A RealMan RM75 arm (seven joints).
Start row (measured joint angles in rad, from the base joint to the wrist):
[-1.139 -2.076 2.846 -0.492 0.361 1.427 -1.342]
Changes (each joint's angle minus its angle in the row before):
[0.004 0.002 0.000 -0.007 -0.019 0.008 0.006]
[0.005 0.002 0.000 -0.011 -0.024 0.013 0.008]
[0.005 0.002 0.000 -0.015 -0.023 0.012 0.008]
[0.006 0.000 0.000 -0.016 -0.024 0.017 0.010]
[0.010 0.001 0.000 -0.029 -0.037 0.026 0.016]
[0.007 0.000 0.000 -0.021 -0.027 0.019 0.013]
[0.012 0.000 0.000 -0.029 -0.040 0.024 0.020]
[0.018 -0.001 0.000 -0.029 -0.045 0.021 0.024]
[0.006 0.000 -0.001 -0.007 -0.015 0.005 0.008]
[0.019 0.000 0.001 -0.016 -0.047 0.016 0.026]
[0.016 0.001 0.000 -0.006 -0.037 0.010 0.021]
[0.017 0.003 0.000 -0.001 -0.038 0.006 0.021]
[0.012 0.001 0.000 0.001 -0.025 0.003 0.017]
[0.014 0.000 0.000 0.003 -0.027 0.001 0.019]
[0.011 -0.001 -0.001 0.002 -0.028 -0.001 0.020]
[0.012 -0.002 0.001 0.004 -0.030 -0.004 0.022]
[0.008 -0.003 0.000 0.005 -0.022 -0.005 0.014]
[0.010 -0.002 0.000 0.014 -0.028 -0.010 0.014]
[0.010 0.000 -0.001 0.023 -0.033 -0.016 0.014]
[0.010 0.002 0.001 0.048 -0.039 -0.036 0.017]
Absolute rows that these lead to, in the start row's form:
[-1.135 -2.074 2.846 -0.499 0.342 1.435 -1.336]
[-1.130 -2.072 2.846 -0.510 0.318 1.448 -1.328]
[-1.125 -2.070 2.846 -0.525 0.295 1.460 -1.320]
[-1.119 -2.070 2.846 -0.541 0.271 1.477 -1.310]
[-1.109 -2.069 2.846 -0.570 0.234 1.503 -1.294]
[-1.102 -2.069 2.846 -0.591 0.207 1.522 -1.281]
[-1.090 -2.069 2.846 -0.620 0.167 1.546 -1.261]
[-1.072 -2.070 2.846 -0.649 0.122 1.567 -1.237]
[-1.066 -2.070 2.845 -0.656 0.107 1.572 -1.229]
[-1.047 -2.070 2.846 -0.672 0.060 1.588 -1.203]
[-1.031 -2.069 2.846 -0.678 0.023 1.598 -1.182]
[-1.014 -2.066 2.846 -0.679 -0.015 1.604 -1.161]
[-1.002 -2.065 2.846 -0.678 -0.040 1.607 -1.144]
[-0.988 -2.065 2.846 -0.675 -0.067 1.608 -1.125]
[-0.977 -2.066 2.845 -0.673 -0.095 1.607 -1.105]
[-0.965 -2.068 2.846 -0.669 -0.125 1.603 -1.083]
[-0.957 -2.071 2.846 -0.664 -0.147 1.598 -1.069]
[-0.947 -2.073 2.846 -0.650 -0.175 1.588 -1.055]
[-0.937 -2.073 2.845 -0.627 -0.208 1.572 -1.041]
[-0.927 -2.071 2.846 -0.579 -0.247 1.536 -1.024]

